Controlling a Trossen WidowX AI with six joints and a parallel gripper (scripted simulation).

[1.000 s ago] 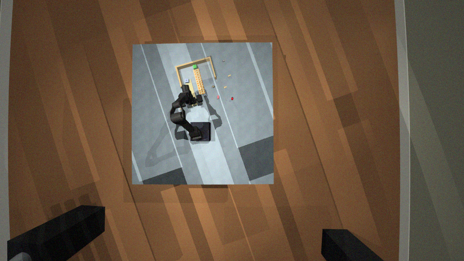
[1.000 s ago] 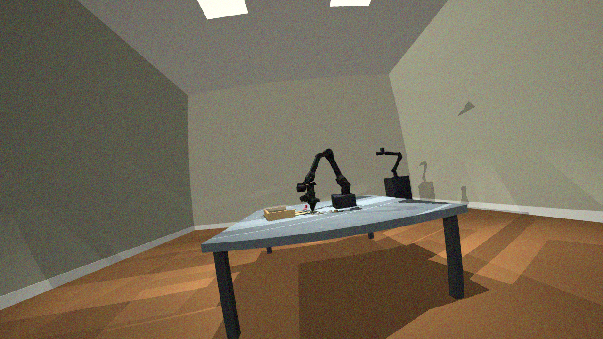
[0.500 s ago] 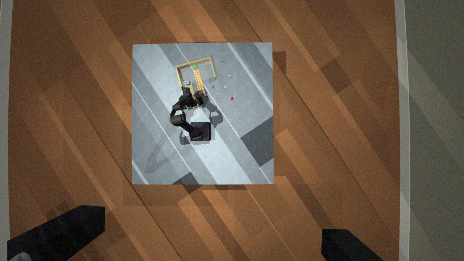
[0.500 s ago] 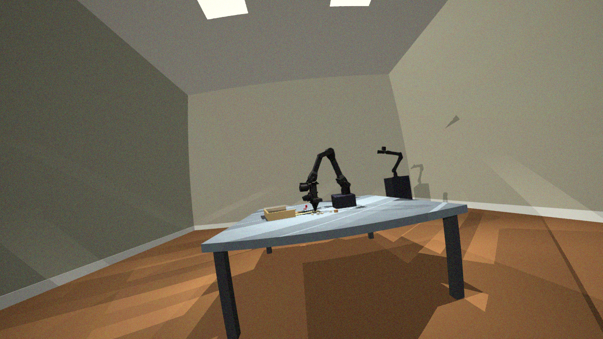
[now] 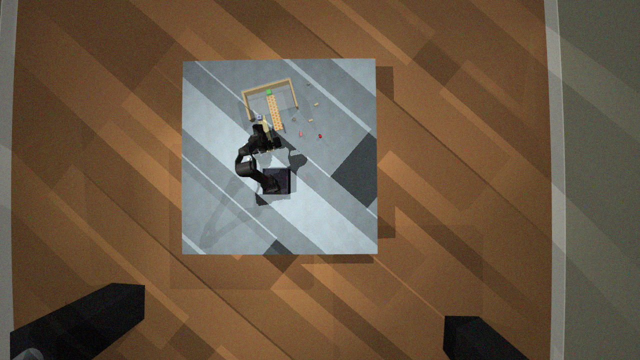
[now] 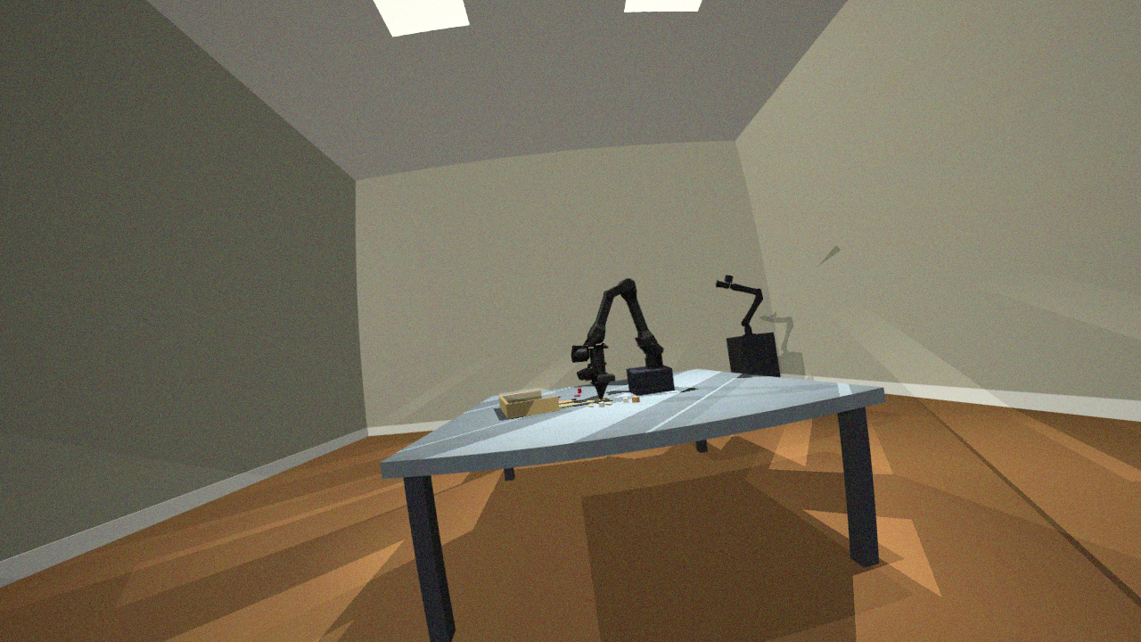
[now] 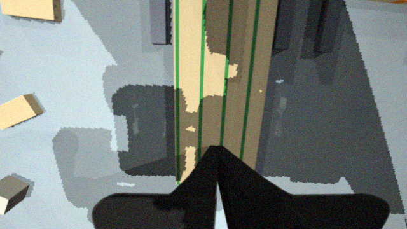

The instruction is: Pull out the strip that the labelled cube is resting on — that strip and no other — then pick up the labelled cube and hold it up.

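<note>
My gripper tip is 190 mm short of the labelled cube, 70 mm to the right of it and 10 mm below it. Also, from my gripper tip: red block (330 mm to the right, 90 mm ahead, 10 mm above); then pink block (210 mm to the right, 100 mm ahead); then orange block (160 mm to the left, 120 mm behind).
</note>
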